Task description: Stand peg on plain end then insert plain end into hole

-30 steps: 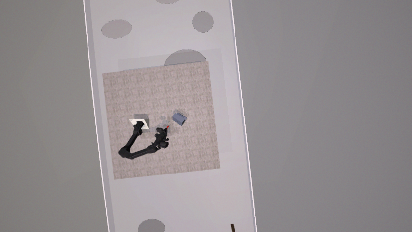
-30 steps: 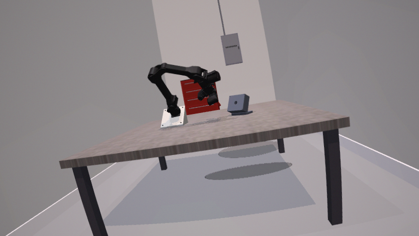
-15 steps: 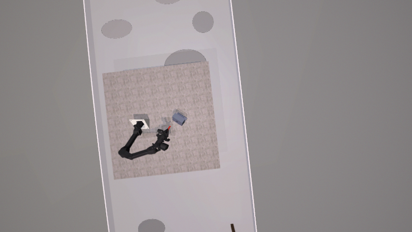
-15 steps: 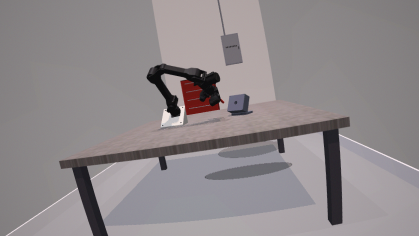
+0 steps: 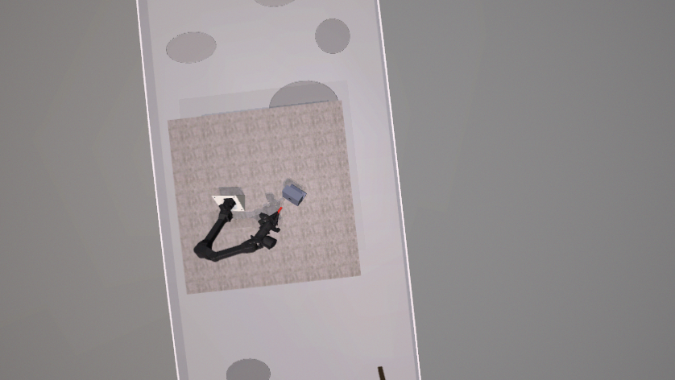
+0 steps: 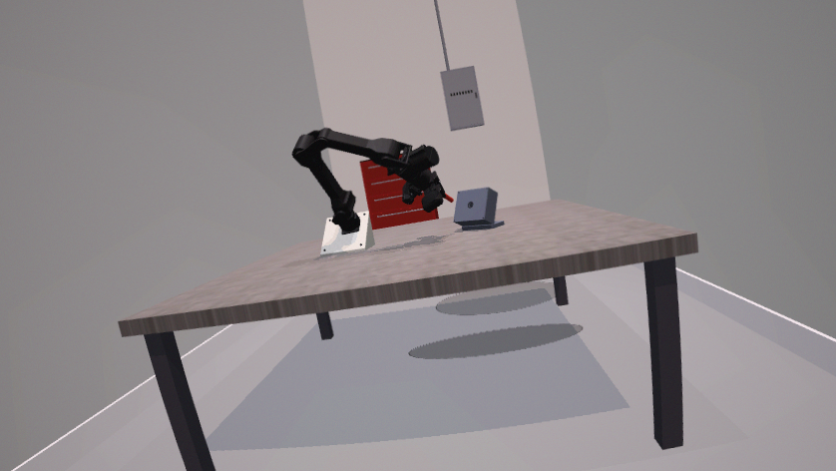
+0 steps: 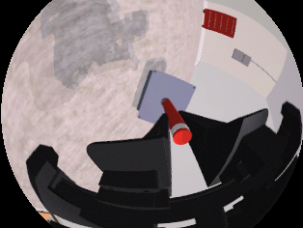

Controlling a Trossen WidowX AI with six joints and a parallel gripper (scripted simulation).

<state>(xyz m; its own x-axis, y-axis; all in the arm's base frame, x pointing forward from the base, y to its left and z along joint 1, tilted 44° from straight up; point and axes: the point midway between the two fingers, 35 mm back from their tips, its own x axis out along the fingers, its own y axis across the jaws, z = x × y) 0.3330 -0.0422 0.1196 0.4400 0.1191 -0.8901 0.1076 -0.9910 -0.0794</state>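
Now: gripper tip 10 cm to the right of the sloped panel, 9 cm short of it and 6 cm above it. Also, from my gripper tip: red peg 1 cm to the right, 1 cm behind, 1 cm above.
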